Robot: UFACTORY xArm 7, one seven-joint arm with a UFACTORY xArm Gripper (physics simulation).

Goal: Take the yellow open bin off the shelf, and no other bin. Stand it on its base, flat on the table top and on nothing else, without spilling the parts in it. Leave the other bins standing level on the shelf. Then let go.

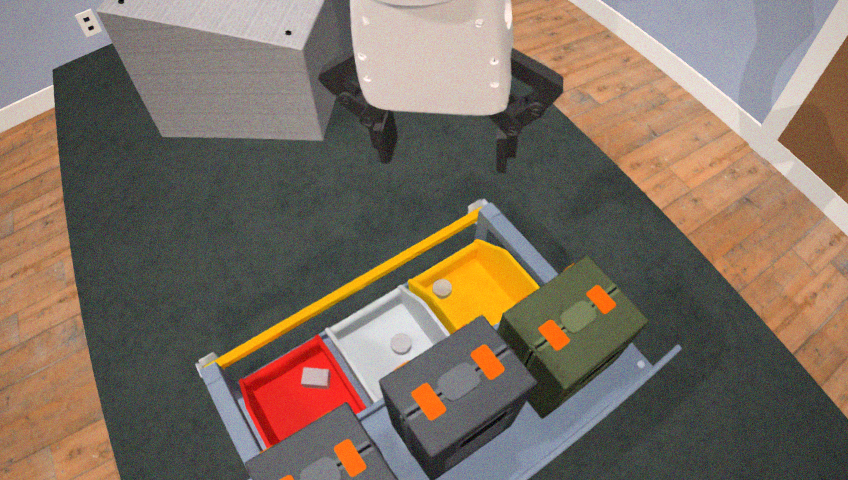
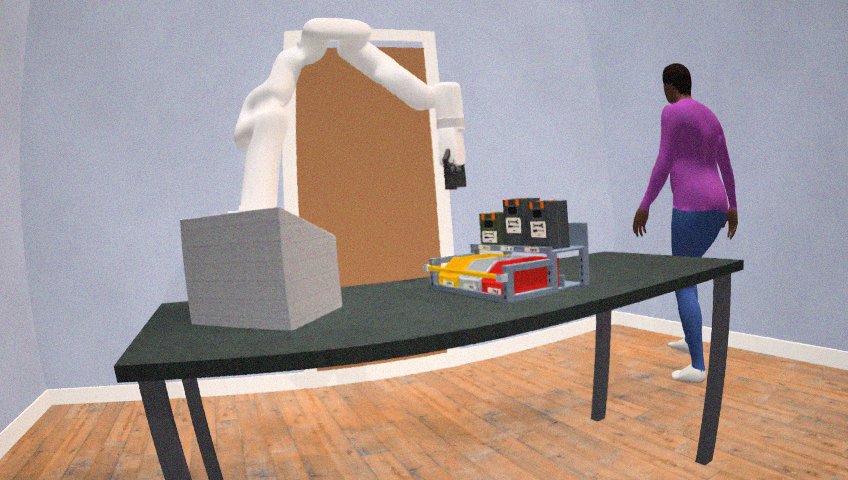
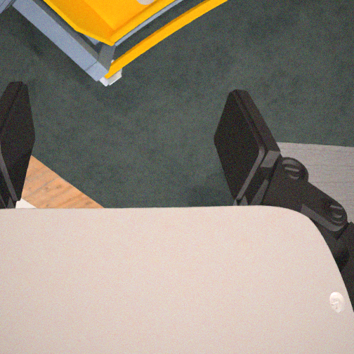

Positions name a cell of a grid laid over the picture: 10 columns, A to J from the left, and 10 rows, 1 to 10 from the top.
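Observation:
Image 1 gives me my gripper (image 1: F4), along with a yellow open bin (image 1: F6) and a red bin (image 1: D9). In image 2 I find my gripper (image 2: F4) again, and the red bin (image 2: G6) is there too. Image 3 still has my gripper (image 3: D4), but the red bin is out of frame in image 3.

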